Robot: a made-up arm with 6 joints. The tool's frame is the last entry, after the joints. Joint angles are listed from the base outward. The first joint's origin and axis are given. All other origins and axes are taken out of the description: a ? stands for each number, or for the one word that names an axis. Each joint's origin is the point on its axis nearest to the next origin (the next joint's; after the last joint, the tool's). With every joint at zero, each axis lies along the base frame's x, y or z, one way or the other. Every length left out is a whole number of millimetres.
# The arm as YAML. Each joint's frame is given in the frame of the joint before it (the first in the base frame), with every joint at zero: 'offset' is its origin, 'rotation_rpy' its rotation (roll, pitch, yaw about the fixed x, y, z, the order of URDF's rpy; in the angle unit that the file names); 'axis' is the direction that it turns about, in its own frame. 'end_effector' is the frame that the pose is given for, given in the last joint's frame.
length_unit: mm
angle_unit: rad
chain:
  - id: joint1
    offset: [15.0, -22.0, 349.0]
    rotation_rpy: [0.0, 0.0, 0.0]
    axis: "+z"
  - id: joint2
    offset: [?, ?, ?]
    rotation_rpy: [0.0, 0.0, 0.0]
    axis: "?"
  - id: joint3
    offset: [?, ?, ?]
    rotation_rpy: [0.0, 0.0, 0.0]
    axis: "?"
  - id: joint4
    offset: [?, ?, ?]
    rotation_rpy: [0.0, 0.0, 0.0]
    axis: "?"
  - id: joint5
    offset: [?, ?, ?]
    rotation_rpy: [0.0, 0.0, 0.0]
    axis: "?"
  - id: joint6
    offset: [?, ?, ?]
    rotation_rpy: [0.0, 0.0, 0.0]
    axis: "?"
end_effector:
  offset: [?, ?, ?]
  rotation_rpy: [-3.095, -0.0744, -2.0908]
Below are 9 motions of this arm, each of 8 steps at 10 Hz.
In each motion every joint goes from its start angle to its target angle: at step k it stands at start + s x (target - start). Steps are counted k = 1, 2, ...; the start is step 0. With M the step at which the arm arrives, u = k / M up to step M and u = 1 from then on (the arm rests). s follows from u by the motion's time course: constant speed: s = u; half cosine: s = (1 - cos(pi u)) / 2; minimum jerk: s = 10 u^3 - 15 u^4 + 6 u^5.
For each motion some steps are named. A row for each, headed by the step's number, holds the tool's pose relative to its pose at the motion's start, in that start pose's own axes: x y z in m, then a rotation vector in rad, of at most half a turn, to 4 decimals.
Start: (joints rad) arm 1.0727 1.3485 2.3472 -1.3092 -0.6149 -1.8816
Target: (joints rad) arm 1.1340 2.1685 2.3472 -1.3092 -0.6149 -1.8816
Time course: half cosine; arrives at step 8
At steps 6, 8:
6: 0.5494 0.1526 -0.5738 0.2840 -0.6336 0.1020
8: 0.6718 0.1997 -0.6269 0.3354 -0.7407 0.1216

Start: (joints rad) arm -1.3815 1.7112 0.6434 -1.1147 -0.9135 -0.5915
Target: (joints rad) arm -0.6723 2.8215 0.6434 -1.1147 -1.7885 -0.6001
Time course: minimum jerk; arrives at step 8
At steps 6, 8:
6: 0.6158 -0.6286 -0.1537 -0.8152 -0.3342 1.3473
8: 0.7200 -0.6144 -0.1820 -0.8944 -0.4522 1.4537

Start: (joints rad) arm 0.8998 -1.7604 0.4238 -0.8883 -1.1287 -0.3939
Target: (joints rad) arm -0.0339 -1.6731 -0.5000 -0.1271 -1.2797 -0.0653
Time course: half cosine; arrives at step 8
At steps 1, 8:
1: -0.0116 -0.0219 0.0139 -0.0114 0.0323 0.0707
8: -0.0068 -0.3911 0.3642 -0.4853 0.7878 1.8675

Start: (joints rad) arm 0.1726 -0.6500 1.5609 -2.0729 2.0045 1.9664
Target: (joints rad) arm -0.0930 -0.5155 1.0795 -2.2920 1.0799 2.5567
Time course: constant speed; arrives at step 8
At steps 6, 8:
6: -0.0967 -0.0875 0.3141 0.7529 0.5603 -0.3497
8: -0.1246 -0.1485 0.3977 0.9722 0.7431 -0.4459

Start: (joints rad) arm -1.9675 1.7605 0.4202 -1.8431 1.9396 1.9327
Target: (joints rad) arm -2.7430 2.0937 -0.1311 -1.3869 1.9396 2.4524
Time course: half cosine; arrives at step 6
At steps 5, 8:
5: -0.2974 -0.2236 0.4123 0.6912 1.1367 -0.0907
8: -0.2940 -0.2323 0.4440 0.7564 1.2001 -0.1293

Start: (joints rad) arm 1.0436 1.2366 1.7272 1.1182 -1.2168 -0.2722
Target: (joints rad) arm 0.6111 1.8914 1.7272 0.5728 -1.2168 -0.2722
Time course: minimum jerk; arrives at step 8
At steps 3, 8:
3: -0.1934 -0.1285 0.1277 -0.1506 0.1527 -0.0954
8: -0.5295 -0.3939 0.7048 -0.7118 0.4381 -0.3388

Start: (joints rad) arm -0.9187 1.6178 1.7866 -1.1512 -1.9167 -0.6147
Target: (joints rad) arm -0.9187 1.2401 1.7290 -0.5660 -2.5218 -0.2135
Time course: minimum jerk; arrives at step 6
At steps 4, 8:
4: -0.1039 0.3122 0.2093 0.0129 0.2516 0.5769
8: -0.1333 0.3854 0.2844 -0.0215 0.2784 0.7005

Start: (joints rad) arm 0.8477 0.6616 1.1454 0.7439 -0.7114 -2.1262
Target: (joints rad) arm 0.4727 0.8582 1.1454 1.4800 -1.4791 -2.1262
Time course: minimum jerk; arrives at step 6
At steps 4, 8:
4: 0.0142 -0.1751 -0.1276 1.0122 -0.1470 0.5266
8: 0.0294 -0.2268 -0.1673 1.2800 -0.2245 0.6432

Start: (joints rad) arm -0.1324 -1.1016 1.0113 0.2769 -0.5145 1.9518
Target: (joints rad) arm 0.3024 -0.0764 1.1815 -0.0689 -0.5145 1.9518
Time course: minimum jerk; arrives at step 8
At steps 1, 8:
1: -0.0191 -0.0062 -0.0058 0.0052 -0.0144 -0.0099
8: -0.8616 0.0578 -0.8440 0.3308 -0.9416 -0.5767

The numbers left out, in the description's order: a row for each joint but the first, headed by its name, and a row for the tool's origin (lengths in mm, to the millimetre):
joint2: xyz 24.0 1.0 0.0, axis +y
joint3: xyz 8.0 0.0 657.0, axis -y
joint4: xyz 534.0 0.0 30.0, axis -x
joint5: xyz 0.0 -201.0 -9.0, axis -y
joint6: xyz 0.0 0.0 -8.0, axis -x
tool: xyz 0.0 12.0 -21.0

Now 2 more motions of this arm.
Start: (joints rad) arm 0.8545 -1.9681 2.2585 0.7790 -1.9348 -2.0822
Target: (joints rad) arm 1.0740 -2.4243 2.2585 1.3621 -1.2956 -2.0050
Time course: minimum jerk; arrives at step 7
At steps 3, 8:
3: 0.0403 0.1431 -0.1596 -0.0089 -0.2141 -0.3851
8: 0.2074 0.3361 -0.3942 0.1749 -0.5801 -1.0018

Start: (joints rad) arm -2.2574 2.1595 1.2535 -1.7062 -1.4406 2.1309
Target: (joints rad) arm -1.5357 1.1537 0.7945 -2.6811 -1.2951 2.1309
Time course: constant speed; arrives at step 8
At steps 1, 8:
1: -0.0307 -0.1105 -0.1011 0.0925 0.0023 -0.0055
8: -0.7840 -0.4763 -0.8478 0.6693 -0.4054 -0.2142

